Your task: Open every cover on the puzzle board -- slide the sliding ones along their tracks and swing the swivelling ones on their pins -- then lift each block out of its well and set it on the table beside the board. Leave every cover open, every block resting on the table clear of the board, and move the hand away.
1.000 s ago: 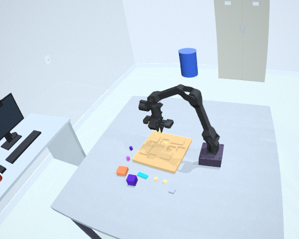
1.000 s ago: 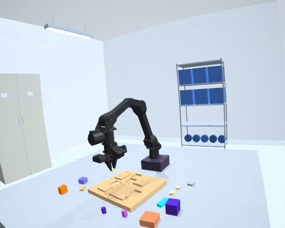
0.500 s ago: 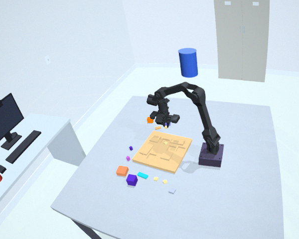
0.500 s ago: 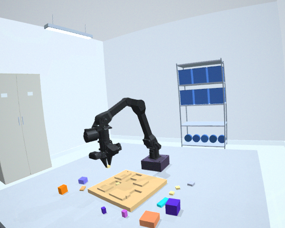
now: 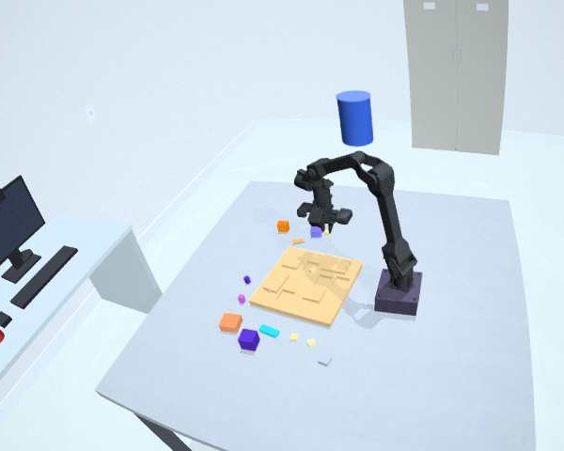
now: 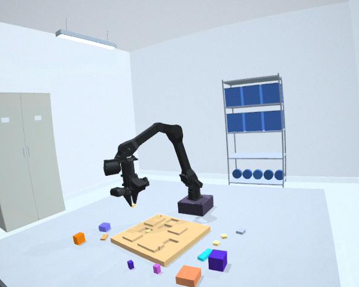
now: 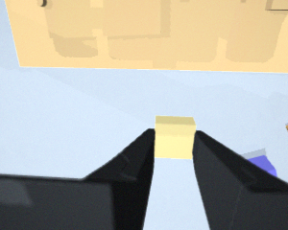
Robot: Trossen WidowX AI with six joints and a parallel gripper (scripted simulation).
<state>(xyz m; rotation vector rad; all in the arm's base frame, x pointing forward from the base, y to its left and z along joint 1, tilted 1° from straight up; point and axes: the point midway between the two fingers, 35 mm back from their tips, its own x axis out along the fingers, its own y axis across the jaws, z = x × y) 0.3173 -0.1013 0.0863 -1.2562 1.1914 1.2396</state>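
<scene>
Now: the puzzle board 150 mm to the left of my gripper tip, 90 mm below it and 10 mm ahead of it. The rest, counted from my gripper tip: purple block 230 mm to the left, 210 mm ahead, 100 mm below; then lilac block 110 mm ahead, 100 mm to the right, 100 mm below; then orange block 250 mm ahead, 90 mm below, 80 mm to the right.
</scene>
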